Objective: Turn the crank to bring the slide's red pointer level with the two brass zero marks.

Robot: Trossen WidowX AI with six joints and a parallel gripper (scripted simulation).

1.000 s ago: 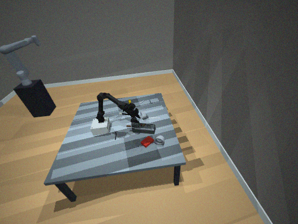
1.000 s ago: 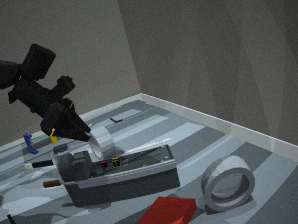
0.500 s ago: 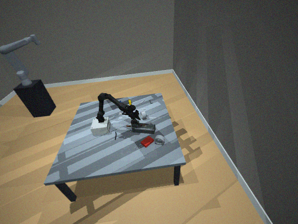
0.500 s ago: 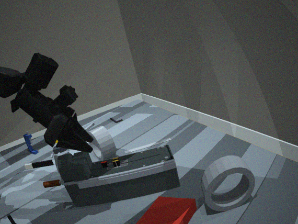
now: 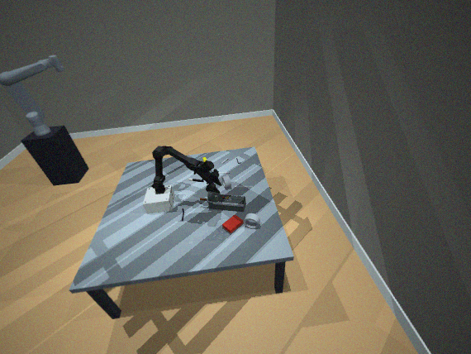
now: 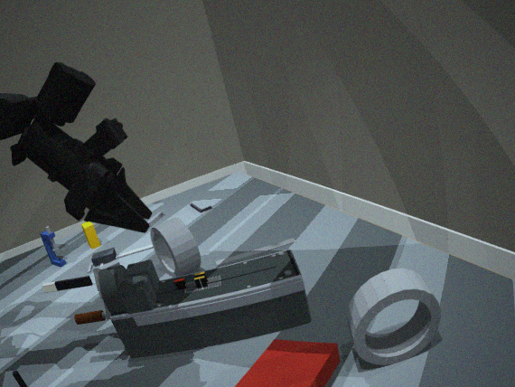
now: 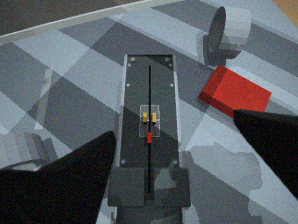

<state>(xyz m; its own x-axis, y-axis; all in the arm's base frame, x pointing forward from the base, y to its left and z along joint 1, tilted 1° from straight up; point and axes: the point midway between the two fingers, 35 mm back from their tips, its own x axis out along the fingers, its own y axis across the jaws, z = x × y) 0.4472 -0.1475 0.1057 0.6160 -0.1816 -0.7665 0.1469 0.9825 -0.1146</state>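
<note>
Now: gripper tip 140 mm past the brown handle, 40 mm to the right of it and 120 mm above it. From my gripper tip the other things lie so: yellow block: 140 mm behind, 610 mm to the left, 150 mm below; then blue clamp: 260 mm behind, 550 mm to the left, 130 mm below; then red pointer: 10 mm ahead, 10 mm to the left, 100 mm below.
</note>
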